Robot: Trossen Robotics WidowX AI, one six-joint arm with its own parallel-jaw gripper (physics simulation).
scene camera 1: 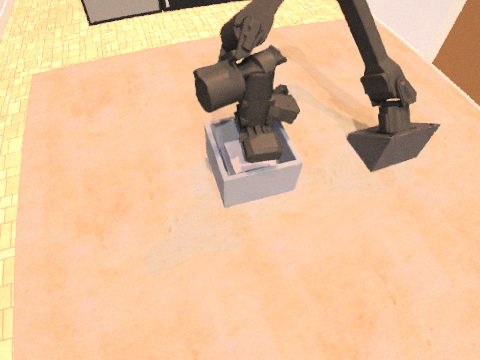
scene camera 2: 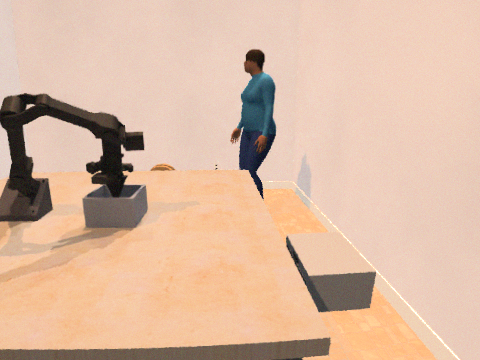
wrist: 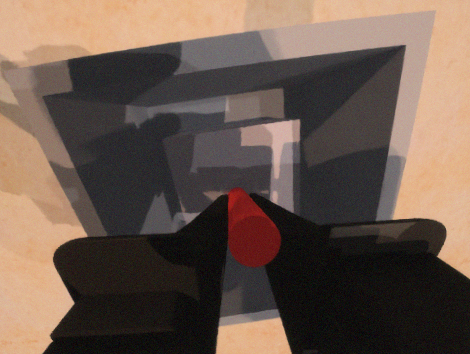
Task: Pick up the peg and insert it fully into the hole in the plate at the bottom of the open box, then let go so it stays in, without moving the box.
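Frame: origin at the arm's base, x back, y right, z up, level; centimetres.
Where they show: gripper, between the fingertips: (wrist: 238,200); arm's base, origin of its link: (scene camera 1: 396,131) (scene camera 2: 29,188).
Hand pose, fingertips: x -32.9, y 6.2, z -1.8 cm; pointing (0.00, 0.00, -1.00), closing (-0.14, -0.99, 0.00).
Each offset is from my fingertips to the top centre of the thing. Level surfaces: height alone.
A red peg @[dx +0.8, dy -0.1, dz +6.4 cm] (wrist: 254,241) is held between the fingers of my gripper (scene camera 2: 116,193) (wrist: 238,200), which is shut on it. In the wrist view its round near end faces the camera and its far end points down toward the plate. The grey open box @[dx -0.1, dy -0.2, dz +2.5 cm] (scene camera 1: 262,185) (scene camera 2: 107,212) (wrist: 407,100) stands upright on the table, with the fingers reaching down inside its walls. The lighter square plate (scene camera 1: 233,151) (wrist: 230,154) lies at the bottom of the box. The hole does not show; the peg's lower end and the fingertips cover the plate's middle. Whether the peg touches the plate cannot be told.
The box walls surround the fingers on all sides. The arm's base (scene camera 1: 395,145) (scene camera 2: 37,205) stands on the table @[dz -7.3 cm] (scene camera 1: 200,290) (scene camera 2: 200,300) beside the box. A person (scene camera 2: 259,105) stands beyond the table, and a grey block (scene camera 2: 345,285) is beyond its right edge.
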